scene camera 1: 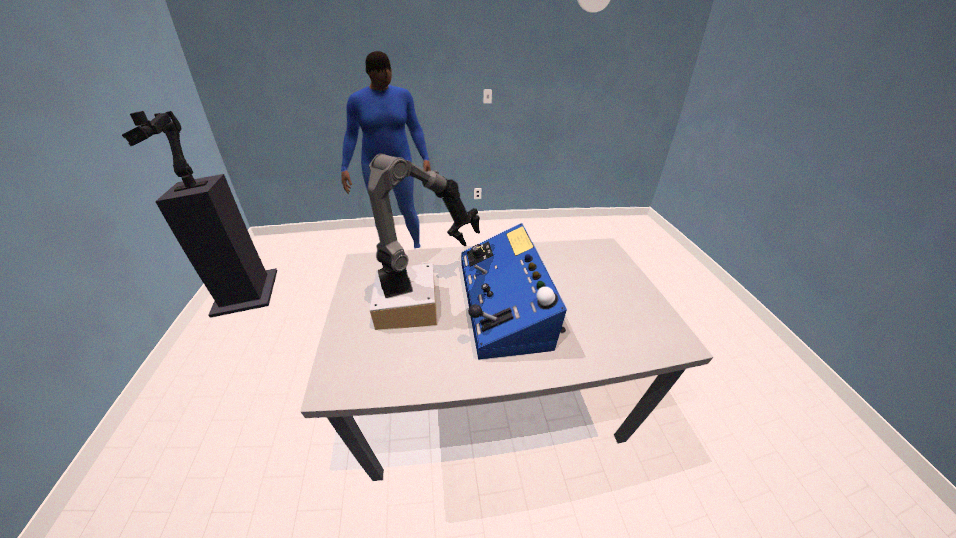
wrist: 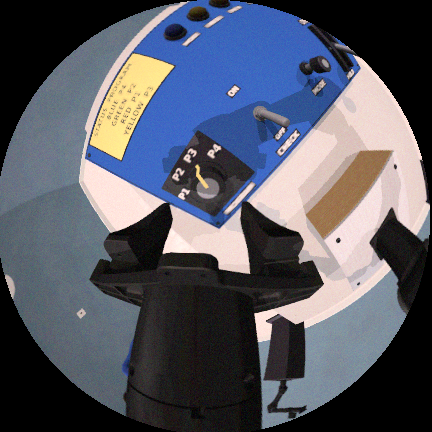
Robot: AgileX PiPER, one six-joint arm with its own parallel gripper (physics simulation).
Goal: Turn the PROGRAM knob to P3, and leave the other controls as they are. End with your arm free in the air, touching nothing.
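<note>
The blue control panel (scene camera 1: 508, 284) (wrist: 200, 85) stands on the table. Its PROGRAM knob (scene camera 1: 477, 251) (wrist: 208, 189) is a dark round dial on a black plate marked P1 to P4. In the wrist view its yellow pointer line points toward the P3 label (wrist: 190, 155). My gripper (scene camera 1: 469, 236) (wrist: 205, 210) is open and empty, in the air above the panel's far end and apart from the knob. The CHECK toggle (wrist: 272, 116) leans toward OFF. The MODE control (scene camera 1: 487, 289) (wrist: 316, 65) and a slotted lever (scene camera 1: 491, 315) stand farther along the panel.
A yellow card (scene camera 1: 519, 240) (wrist: 131, 105), several round buttons (scene camera 1: 532, 266) (wrist: 198, 13) and a white dome (scene camera 1: 546, 296) are on the panel. My arm's base box (scene camera 1: 403, 315) stands beside it. A person (scene camera 1: 382, 120) stands behind the table; a pedestal (scene camera 1: 213, 244) with another arm stands left.
</note>
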